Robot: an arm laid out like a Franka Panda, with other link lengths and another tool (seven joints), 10 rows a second.
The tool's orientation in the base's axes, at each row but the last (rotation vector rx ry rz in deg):
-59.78, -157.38, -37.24
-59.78, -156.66, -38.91
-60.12, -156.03, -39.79
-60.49, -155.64, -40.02
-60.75, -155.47, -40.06
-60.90, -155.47, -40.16
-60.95, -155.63, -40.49
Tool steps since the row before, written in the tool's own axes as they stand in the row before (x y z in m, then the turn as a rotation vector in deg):
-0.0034, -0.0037, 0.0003, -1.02, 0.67, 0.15
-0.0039, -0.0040, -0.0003, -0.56, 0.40, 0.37
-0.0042, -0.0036, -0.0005, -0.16, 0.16, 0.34
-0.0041, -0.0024, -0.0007, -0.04, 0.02, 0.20
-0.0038, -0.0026, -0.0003, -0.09, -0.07, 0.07
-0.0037, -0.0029, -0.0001, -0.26, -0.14, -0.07
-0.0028, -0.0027, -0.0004, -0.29, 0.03, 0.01
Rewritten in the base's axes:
0.0001, -0.0044, -0.0025, 1.21, -0.10, -0.18
0.0003, -0.0051, -0.0023, 0.70, 0.10, -0.34
0.0007, -0.0051, -0.0021, 0.24, 0.17, -0.29
0.0014, -0.0043, -0.0015, 0.05, 0.08, -0.18
0.0011, -0.0041, -0.0018, 0.02, -0.07, -0.11
0.0008, -0.0041, -0.0021, 0.10, -0.28, -0.07
0.0002, -0.0036, -0.0015, 0.24, -0.15, -0.08

